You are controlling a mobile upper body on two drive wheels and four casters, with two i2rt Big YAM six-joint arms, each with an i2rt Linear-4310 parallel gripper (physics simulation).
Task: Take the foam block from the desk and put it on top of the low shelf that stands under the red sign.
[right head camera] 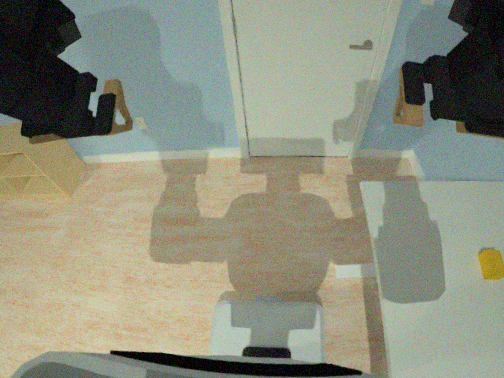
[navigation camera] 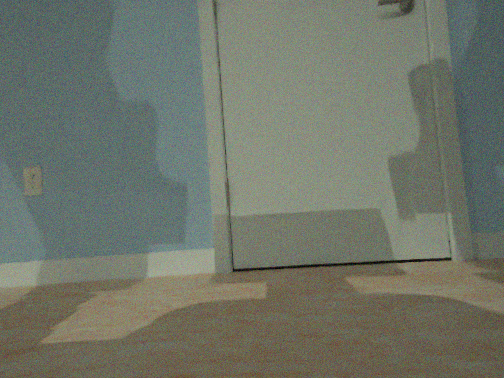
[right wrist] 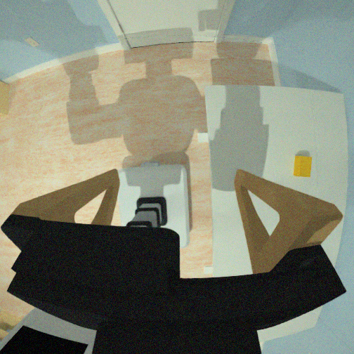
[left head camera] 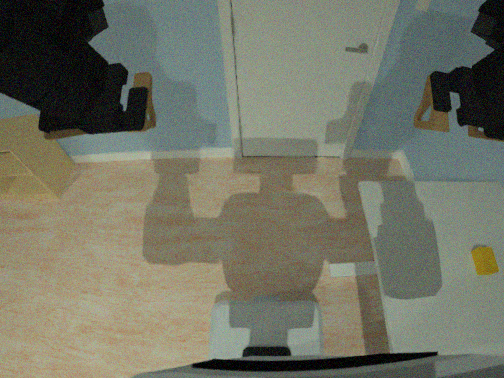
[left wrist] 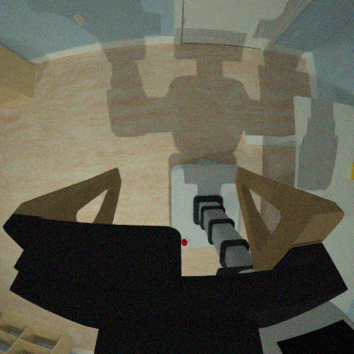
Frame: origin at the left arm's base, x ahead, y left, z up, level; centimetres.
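Where they show: left gripper, between the fingertips: (right head camera: 104, 128) (left head camera: 123, 125); right gripper, between the fingertips: (right head camera: 426, 123) (left head camera: 442, 127).
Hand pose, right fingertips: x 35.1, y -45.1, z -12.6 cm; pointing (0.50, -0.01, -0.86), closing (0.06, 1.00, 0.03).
Observation:
After its pixels a point has its place.
The yellow foam block (left head camera: 485, 260) @[x 30.4, y -98.3, z -64.5 cm] (right head camera: 492, 264) @[x 30.4, y -98.3, z -64.5 cm] (left wrist: 352, 170) (right wrist: 302, 166) lies on the white desk (left head camera: 460, 320) @[x 12.6, y -83.8, z -69.0 cm] (right head camera: 450, 330) @[x 12.1, y -78.9, z -69.0 cm] (left wrist: 342, 140) (right wrist: 290, 115), at the right of both head views. My left gripper (left head camera: 114, 132) @[x 35.1, y -0.4, z -12.9 cm] (left wrist: 177, 174) is open and empty, high at the left, far from the block. My right gripper (left head camera: 459, 131) @[x 35.1, y -45.1, z -12.6 cm] (right wrist: 176, 175) is open and empty, high at the right, apart from the block and desk. No red sign shows. A wooden unit (left head camera: 37, 135) @[x 128.1, y 148.3, z -92.2 cm] (right head camera: 45, 142) @[x 122.2, y 148.1, z -91.9 cm] stands at the left against the wall; I cannot tell whether it is the named shelf.
A closed white door (left head camera: 300, 75) @[x 143.6, y -42.1, z -69.3 cm] (right head camera: 300, 75) @[x 143.6, y -39.7, z -70.0 cm] (navigation camera: 325, 125) @[x 143.6, y -43.3, z -89.4 cm] stands ahead in the blue wall. A light wooden unit with compartments (left wrist: 61, 342) shows at the lower left of the left wrist view. The desk's near side edge runs to the right of my pale base (left head camera: 220, 325) @[x 19.8, y -1.4, z -115.0 cm] (right head camera: 222, 325) @[x 19.4, y -1.8, z -115.0 cm].

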